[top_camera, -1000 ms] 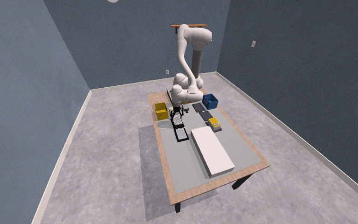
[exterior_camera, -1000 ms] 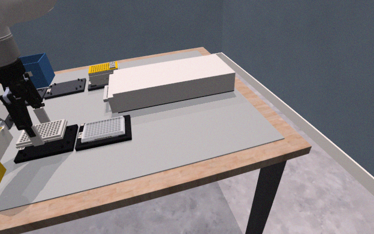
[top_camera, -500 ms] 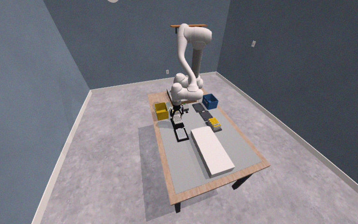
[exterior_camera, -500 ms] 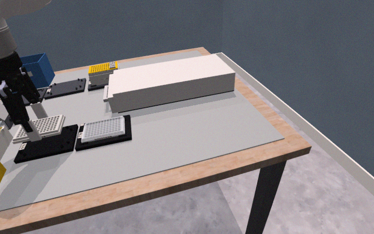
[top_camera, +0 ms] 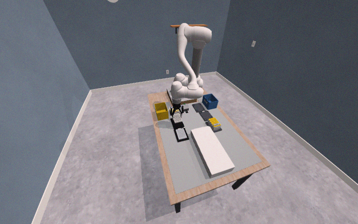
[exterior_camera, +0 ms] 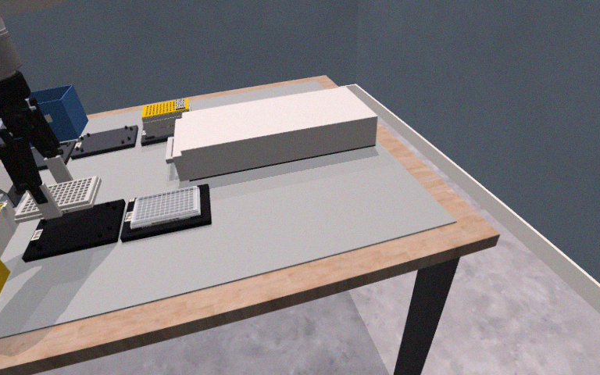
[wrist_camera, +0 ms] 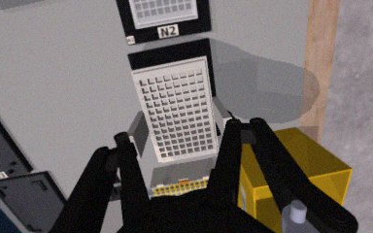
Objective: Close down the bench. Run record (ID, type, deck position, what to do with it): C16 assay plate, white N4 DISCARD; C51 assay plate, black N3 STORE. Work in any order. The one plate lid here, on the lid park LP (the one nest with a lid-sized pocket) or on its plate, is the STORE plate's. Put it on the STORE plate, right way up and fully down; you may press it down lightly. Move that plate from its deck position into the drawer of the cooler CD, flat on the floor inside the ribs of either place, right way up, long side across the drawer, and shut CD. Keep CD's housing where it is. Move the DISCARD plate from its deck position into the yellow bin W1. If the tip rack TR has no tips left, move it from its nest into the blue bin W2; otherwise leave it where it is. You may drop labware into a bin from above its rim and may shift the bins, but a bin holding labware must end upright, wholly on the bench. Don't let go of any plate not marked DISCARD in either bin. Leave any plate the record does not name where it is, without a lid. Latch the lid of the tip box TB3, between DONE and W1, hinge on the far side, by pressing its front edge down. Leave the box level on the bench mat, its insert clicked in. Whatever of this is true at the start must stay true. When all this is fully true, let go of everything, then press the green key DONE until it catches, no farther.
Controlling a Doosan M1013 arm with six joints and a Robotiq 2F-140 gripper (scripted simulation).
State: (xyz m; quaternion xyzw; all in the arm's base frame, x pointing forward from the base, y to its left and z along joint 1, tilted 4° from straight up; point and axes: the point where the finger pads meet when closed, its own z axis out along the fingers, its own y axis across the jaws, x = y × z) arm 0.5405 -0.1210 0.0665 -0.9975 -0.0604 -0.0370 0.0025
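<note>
My gripper is now 9 cm above the black nest. Also, from my hand: clear plate (17 cm ahead, 8 cm below, 1 cm to the left); yellow bin W1 (17 cm behind, 16 cm to the right, 6 cm below); white plate (2 cm below).
</note>
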